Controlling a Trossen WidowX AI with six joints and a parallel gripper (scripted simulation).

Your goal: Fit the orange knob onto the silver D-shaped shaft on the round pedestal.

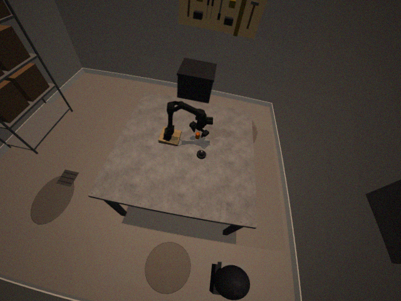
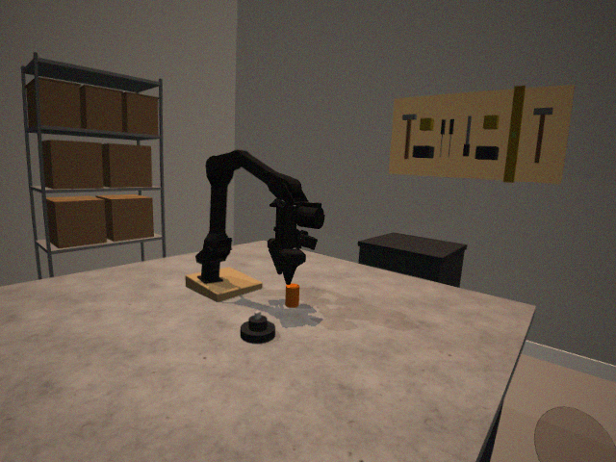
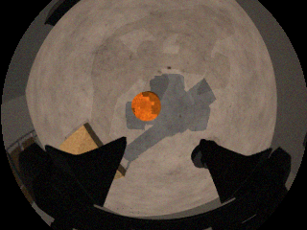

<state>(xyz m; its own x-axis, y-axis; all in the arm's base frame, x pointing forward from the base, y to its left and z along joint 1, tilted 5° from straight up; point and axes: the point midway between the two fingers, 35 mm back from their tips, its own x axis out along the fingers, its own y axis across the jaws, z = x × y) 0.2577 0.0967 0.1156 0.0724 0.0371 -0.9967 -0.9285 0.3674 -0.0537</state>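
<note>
Right now the orange knob is 5 cm below my gripper tip, 4 cm to the left of it and 1 cm behind it. Also, from my gripper tip: round black pedestal 14 cm to the right, 9 cm ahead, 6 cm below.
</note>
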